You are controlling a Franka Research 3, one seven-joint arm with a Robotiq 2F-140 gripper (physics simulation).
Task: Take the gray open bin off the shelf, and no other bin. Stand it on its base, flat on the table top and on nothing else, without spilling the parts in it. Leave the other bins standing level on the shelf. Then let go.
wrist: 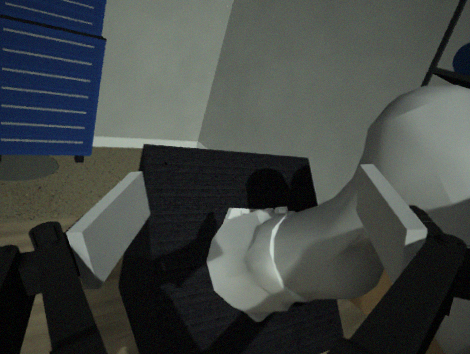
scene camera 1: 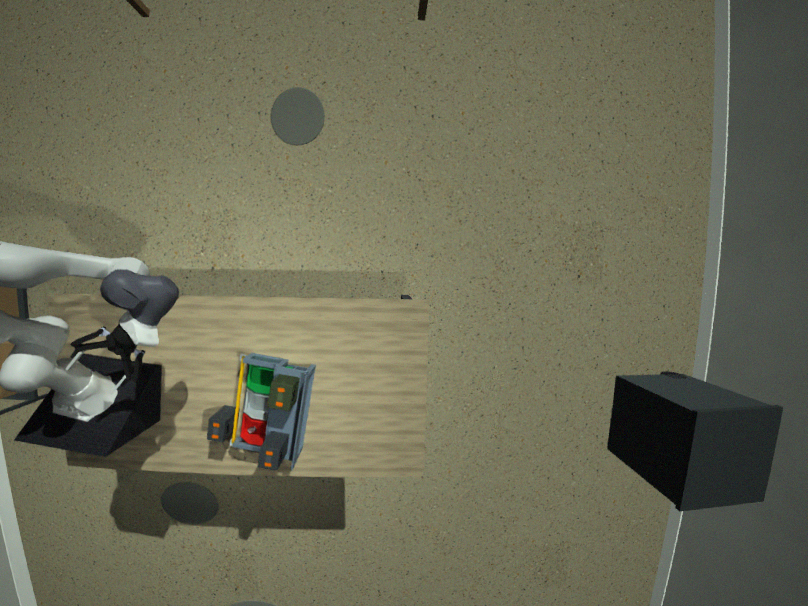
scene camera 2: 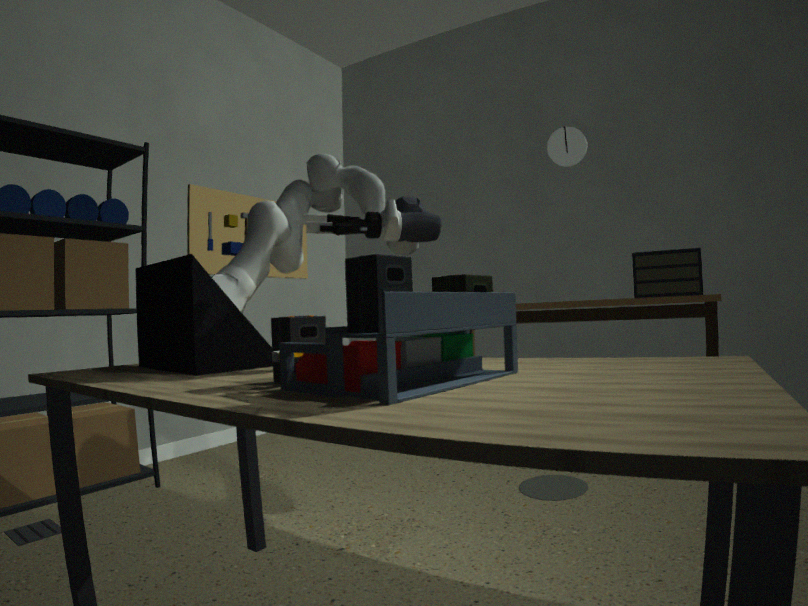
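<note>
The gray open bin stands in the slate-blue shelf, between the green bin and the red bin. Part of it is hidden by the shelf's upper board, and its parts cannot be made out. The shelf stands on the wooden table. My gripper is open and empty, well above the table and away from the shelf, with its fingers pointing back toward the arm's base. The bins do not show in the wrist view.
An olive box and a tall dark box are at the shelf's upper part. Another dark box stands before the red bin. A yellow bar runs along the shelf's front. The black arm mount is at the table's end.
</note>
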